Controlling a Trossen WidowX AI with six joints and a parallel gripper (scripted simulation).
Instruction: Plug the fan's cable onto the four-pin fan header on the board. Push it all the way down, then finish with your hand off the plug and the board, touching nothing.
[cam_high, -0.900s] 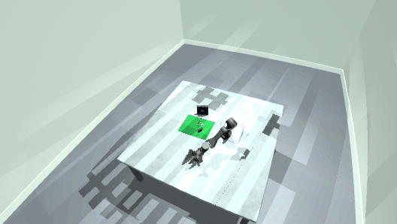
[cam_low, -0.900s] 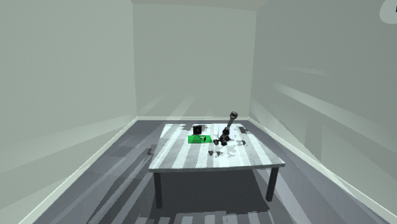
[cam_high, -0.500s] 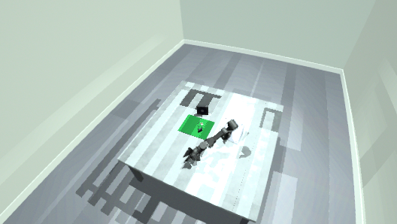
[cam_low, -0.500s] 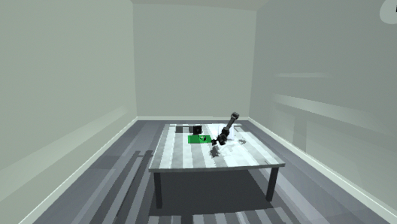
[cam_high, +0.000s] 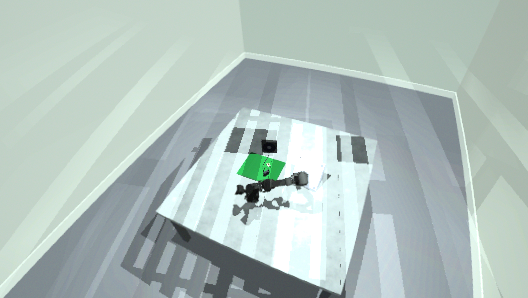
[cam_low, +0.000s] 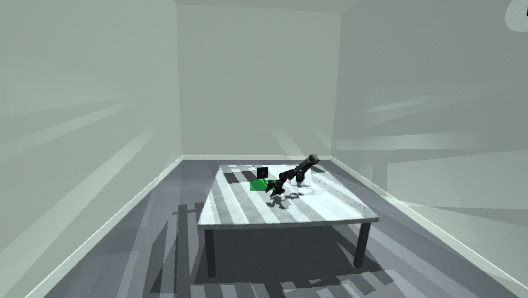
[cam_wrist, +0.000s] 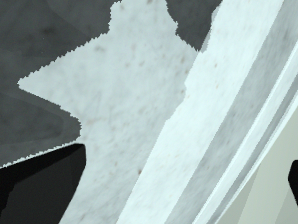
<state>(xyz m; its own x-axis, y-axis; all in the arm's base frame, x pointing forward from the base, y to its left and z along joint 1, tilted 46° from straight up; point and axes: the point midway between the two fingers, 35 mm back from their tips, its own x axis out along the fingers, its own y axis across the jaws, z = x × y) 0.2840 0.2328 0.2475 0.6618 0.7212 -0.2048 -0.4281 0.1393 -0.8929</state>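
My gripper tip is now 280 mm to the left of the black fan plug, 40 mm past it and 20 mm above it. Also, from my gripper tip: green board 310 mm to the right, 60 mm below, 30 mm ahead; then white four-pin header 360 mm to the right, 40 mm below, 10 mm behind; then black fan 480 mm to the right, 60 mm ahead, 20 mm above.
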